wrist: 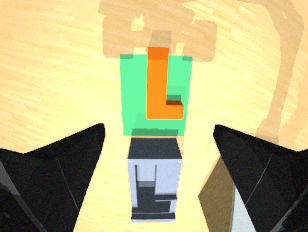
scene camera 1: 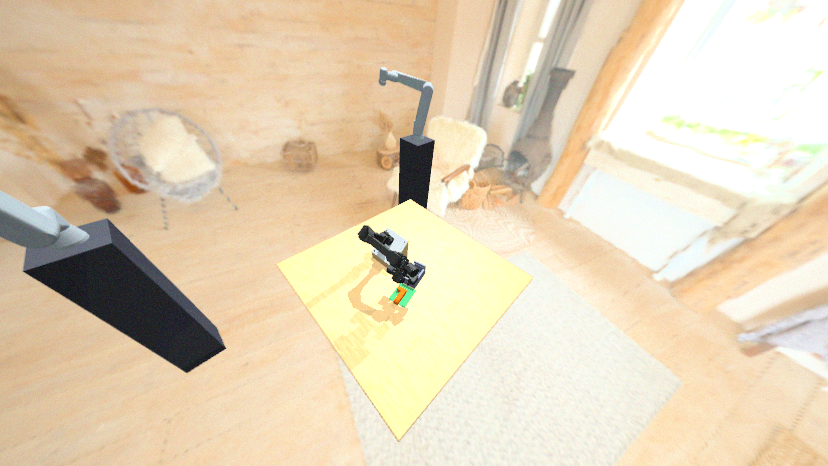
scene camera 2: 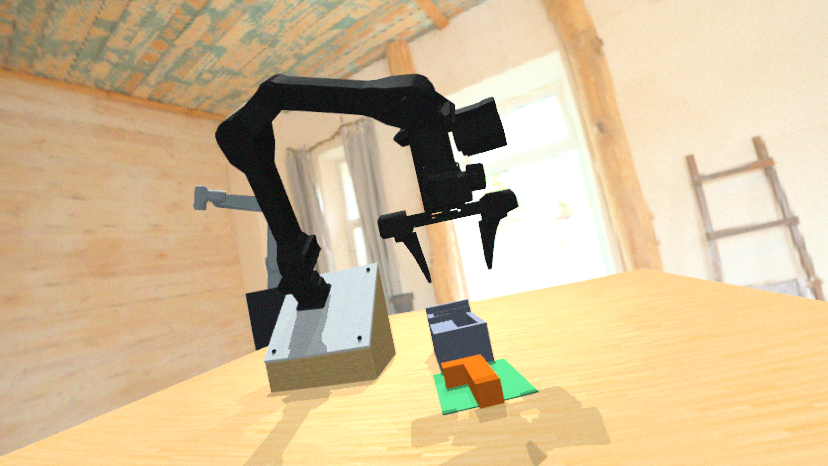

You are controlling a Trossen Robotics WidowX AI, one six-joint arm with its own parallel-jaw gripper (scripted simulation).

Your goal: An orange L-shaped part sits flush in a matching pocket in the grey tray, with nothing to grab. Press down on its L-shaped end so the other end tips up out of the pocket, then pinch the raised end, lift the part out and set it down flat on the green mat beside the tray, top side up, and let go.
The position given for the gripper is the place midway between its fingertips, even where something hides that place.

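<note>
In scene camera 2 you'd see the gripper (scene camera 2: 460,276), open and with nothing in it, along with an orange L-shaped part (scene camera 2: 484,383) and a green mat (scene camera 2: 457,399). The wrist view has the mat (wrist: 133,71) too, and the gripper (wrist: 161,130), and the orange L-shaped part (wrist: 157,107) as well.
</note>
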